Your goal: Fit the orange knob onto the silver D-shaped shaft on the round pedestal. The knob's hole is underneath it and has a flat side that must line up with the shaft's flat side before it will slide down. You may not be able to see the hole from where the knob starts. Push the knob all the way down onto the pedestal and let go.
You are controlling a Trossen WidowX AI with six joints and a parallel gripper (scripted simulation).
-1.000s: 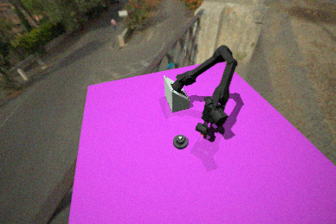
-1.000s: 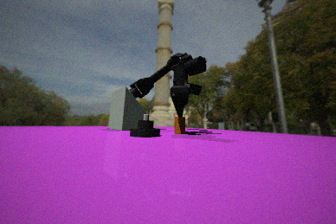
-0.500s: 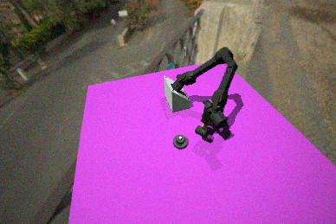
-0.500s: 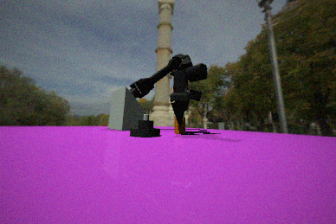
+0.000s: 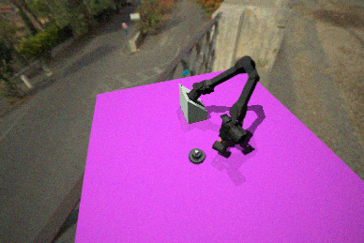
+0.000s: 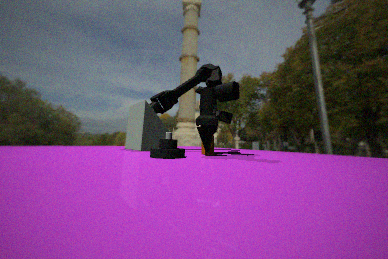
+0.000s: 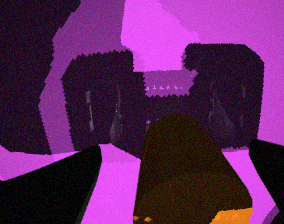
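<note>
The orange knob lies 3 cm above my gripper tip. From my gripper tip the other things lie so: pedestal: 2 cm ahead, 16 cm to the right, 2 cm above.
</note>
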